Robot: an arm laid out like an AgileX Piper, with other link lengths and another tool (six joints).
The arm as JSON. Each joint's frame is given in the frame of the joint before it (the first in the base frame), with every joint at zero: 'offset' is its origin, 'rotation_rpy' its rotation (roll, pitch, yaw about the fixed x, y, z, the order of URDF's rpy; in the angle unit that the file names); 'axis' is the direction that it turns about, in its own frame. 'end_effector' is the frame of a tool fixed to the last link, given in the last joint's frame.
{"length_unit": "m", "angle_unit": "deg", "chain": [
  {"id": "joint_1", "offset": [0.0, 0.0, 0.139], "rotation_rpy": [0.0, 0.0, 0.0], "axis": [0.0, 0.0, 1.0]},
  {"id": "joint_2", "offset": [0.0, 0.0, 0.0], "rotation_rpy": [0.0, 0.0, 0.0], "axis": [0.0, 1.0, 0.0]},
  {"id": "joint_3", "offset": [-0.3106, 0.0, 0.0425], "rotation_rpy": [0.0, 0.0, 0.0], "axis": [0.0, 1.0, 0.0]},
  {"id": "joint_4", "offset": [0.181, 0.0, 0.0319], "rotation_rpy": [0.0, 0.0, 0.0], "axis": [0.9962, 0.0, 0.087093]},
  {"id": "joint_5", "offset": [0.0, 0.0, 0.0], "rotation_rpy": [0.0, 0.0, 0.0], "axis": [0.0, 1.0, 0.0]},
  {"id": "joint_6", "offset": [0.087, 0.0, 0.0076], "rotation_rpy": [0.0, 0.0, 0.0], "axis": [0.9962, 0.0, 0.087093]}
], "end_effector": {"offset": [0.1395, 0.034, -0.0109], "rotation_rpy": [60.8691, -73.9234, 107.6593]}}
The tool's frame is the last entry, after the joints.
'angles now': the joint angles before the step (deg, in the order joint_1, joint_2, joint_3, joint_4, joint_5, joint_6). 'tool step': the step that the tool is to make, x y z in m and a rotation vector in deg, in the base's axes. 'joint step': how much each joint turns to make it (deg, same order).
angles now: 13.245 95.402 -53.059 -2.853 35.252 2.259
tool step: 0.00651 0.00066 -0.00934 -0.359 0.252 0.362
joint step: 0.000 2.235 -0.022 -0.453 -1.888 -0.001
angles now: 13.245 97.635 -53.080 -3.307 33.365 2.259
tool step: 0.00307 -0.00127 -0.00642 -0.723 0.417 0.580
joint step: -0.001 1.457 -0.122 -0.838 -0.766 -0.002
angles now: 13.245 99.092 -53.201 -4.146 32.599 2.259
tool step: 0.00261 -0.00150 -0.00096 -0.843 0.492 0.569
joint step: 0.073 0.814 -1.247 -0.854 1.109 -0.007
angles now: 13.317 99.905 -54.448 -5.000 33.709 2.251
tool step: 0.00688 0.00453 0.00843 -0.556 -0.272 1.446
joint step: 0.953 0.325 -3.742 -0.354 3.271 -0.522
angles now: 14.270 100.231 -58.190 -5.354 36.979 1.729
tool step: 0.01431 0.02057 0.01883 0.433 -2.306 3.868
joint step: 3.051 0.352 -6.664 0.499 3.911 -1.452
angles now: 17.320 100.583 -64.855 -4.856 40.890 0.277
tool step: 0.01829 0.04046 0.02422 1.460 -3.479 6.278
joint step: 5.239 1.799 -9.782 1.123 4.129 -1.946
